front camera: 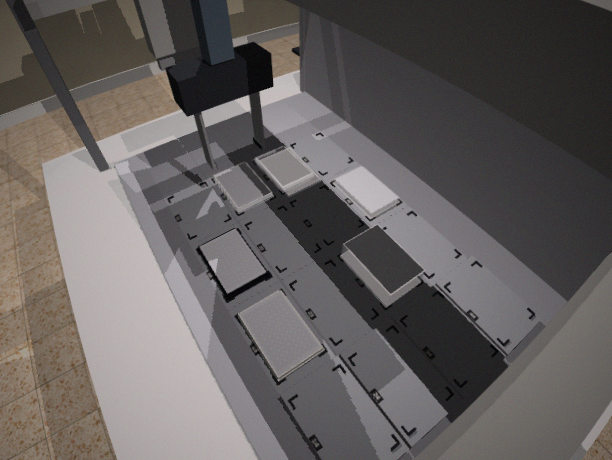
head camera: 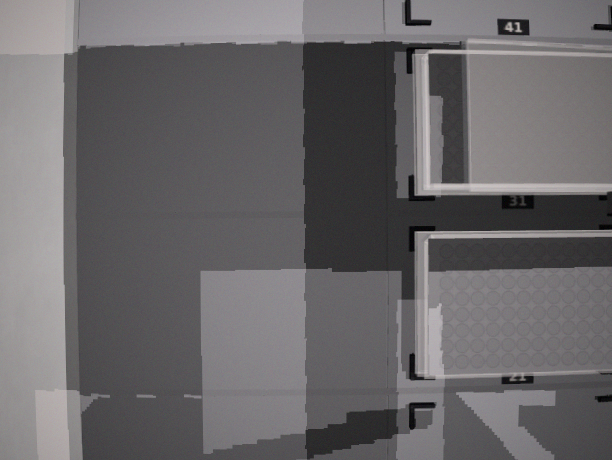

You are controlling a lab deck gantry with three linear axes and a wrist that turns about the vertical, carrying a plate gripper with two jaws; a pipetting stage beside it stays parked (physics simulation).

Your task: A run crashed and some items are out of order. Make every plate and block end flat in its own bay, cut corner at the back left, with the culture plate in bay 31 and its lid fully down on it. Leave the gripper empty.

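Frame: origin at the robot's base, x ahead, y left, z up, level; metres.
Where they show: gripper, fingertip midpoint: (front camera: 236,154); robot's base at its link origin: (front camera: 169,199).
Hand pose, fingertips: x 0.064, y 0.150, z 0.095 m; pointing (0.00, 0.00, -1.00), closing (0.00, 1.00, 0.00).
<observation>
Things, the pixels of their top centre, and the offset from my fingertips.
- white plate at its top centre: (front camera: 366,188) dy +0.214, dx +0.164, dz -0.080 m
- taller dark-topped item at its top centre: (front camera: 383,256) dy +0.107, dx +0.328, dz -0.053 m
- black-edged block at its top centre: (front camera: 231,258) dy -0.107, dx +0.164, dz -0.080 m
- pale welled plate at its top centre: (front camera: 279,330) dy -0.107, dx +0.328, dz -0.080 m
The culture plate (front camera: 303,185) (head camera: 421,125) stands in bay 31. Its lid (front camera: 286,164) (head camera: 540,120) lies off-centre on it, shifted right in the head view, leaving a strip of wells uncovered at the left. The lid's back edge slants slightly; its right end is out of the head view. A welled plate (front camera: 243,186) (head camera: 520,315) lies in bay 21, its cut corner at the back left. My gripper (front camera: 236,155) is open and empty, beside these two plates at the far left end of the deck. Its jaws do not show in the head view.
A white plate (front camera: 367,191) stands in the back row. A taller dark-topped item (front camera: 384,257) stands one row nearer. A black-edged block (front camera: 233,261) and a pale welled plate (front camera: 281,334) lie in the front row. A dark wall (front camera: 450,165) rises behind the deck.
</observation>
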